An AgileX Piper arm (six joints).
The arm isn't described. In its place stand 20 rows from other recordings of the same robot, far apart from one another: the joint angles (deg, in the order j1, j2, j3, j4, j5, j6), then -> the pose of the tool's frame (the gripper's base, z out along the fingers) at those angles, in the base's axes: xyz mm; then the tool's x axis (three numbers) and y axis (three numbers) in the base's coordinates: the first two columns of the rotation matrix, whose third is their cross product.
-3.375 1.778 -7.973 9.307 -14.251 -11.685 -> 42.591 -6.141 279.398 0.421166 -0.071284 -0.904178 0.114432 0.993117 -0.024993
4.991 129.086 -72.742 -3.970 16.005 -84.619 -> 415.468 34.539 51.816 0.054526 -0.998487 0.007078 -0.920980 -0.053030 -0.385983
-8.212 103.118 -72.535 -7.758 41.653 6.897 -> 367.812 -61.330 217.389 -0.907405 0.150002 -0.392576 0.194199 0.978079 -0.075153
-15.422 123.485 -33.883 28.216 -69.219 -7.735 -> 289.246 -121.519 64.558 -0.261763 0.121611 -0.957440 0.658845 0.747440 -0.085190
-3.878 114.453 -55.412 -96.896 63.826 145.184 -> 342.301 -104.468 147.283 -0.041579 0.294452 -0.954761 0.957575 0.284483 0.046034
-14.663 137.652 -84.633 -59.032 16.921 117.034 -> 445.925 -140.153 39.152 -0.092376 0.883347 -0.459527 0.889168 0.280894 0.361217
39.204 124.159 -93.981 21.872 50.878 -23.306 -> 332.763 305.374 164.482 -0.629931 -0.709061 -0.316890 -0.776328 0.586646 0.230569
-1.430 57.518 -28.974 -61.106 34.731 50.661 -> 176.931 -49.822 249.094 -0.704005 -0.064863 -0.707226 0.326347 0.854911 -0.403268
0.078 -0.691 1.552 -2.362 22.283 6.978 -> 52.138 -1.351 169.903 -0.308968 0.083112 -0.947434 0.039440 0.996437 0.074549
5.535 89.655 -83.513 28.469 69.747 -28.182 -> 312.641 71.184 346.931 -0.806737 -0.349155 -0.476724 -0.517674 0.806622 0.285261
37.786 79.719 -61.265 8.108 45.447 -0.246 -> 218.625 181.070 293.491 -0.733582 -0.448914 -0.510229 -0.583804 0.800596 0.134977
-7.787 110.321 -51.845 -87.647 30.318 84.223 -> 336.996 -92.410 121.732 -0.830551 0.067182 -0.552876 0.360954 0.820925 -0.442486
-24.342 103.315 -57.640 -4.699 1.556 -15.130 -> 341.116 -154.543 180.986 -0.716366 -0.048196 -0.696058 0.181458 0.950414 -0.252560
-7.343 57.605 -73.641 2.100 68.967 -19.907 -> 167.428 -18.438 425.151 -0.729844 -0.236559 -0.641379 -0.142333 0.970242 -0.195889
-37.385 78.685 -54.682 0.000 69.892 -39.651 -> 181.517 -138.705 255.628 -0.999105 -0.039625 -0.014800 -0.039445 0.999146 -0.012266
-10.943 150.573 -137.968 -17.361 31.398 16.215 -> 574.026 -125.395 161.568 -0.595193 0.137441 -0.791742 0.321382 0.943751 -0.077770
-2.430 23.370 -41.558 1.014 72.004 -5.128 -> 37.872 -0.074 320.917 -0.751909 -0.052088 -0.657206 -0.031903 0.998581 -0.042645
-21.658 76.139 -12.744 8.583 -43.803 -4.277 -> 189.306 -85.288 181.081 -0.223557 0.125000 -0.966642 0.467700 0.883866 0.006130
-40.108 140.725 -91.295 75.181 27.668 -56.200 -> 399.159 -282.808 47.891 -0.468773 0.739715 -0.482777 0.526456 0.672838 0.519744
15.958 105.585 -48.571 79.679 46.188 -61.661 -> 284.340 148.502 143.636 -0.949045 -0.099128 -0.299143 -0.292826 0.628215 0.720832
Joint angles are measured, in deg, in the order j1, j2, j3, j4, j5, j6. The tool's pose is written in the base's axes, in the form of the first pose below.
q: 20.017, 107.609, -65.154, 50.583, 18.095, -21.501
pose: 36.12 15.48 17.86 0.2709 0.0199 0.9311 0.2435
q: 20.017, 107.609, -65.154, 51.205, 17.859, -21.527
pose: 36.16 15.49 17.89 0.2721 0.0249 0.9301 0.2455
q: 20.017, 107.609, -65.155, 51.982, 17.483, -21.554
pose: 36.22 15.49 17.93 0.2741 0.0314 0.9287 0.2478
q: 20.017, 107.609, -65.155, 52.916, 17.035, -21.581
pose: 36.29 15.48 17.98 0.2764 0.0393 0.9270 0.2505
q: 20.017, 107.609, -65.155, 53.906, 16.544, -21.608
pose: 36.36 15.48 18.03 0.2790 0.0478 0.9251 0.2532
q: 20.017, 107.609, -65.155, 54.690, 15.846, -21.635
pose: 36.46 15.44 18.08 0.2832 0.0554 0.9231 0.2542
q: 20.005, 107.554, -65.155, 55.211, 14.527, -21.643
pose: 36.63 15.33 18.19 0.2927 0.0631 0.9202 0.2520
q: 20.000, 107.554, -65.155, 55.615, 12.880, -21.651
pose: 36.83 15.19 18.28 0.3041 0.0710 0.9171 0.2479
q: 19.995, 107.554, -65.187, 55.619, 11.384, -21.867
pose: 37.02 15.05 18.37 0.3155 0.0738 0.9145 0.2421
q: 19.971, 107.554, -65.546, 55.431, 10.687, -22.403
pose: 37.22 15.01 18.57 0.3246 0.0700 0.9126 0.2385
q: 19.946, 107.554, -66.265, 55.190, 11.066, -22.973
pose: 37.41 15.10 18.90 0.3287 0.0620 0.9115 0.2395
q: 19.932, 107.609, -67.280, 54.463, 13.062, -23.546
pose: 37.50 15.38 19.24 0.3237 0.0451 0.9128 0.2449
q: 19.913, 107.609, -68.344, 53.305, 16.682, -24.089
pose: 37.37 15.77 19.55 0.3082 0.0200 0.9166 0.2539
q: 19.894, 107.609, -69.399, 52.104, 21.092, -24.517
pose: 37.12 16.18 19.82 0.2862 -0.0069 0.9208 0.2647
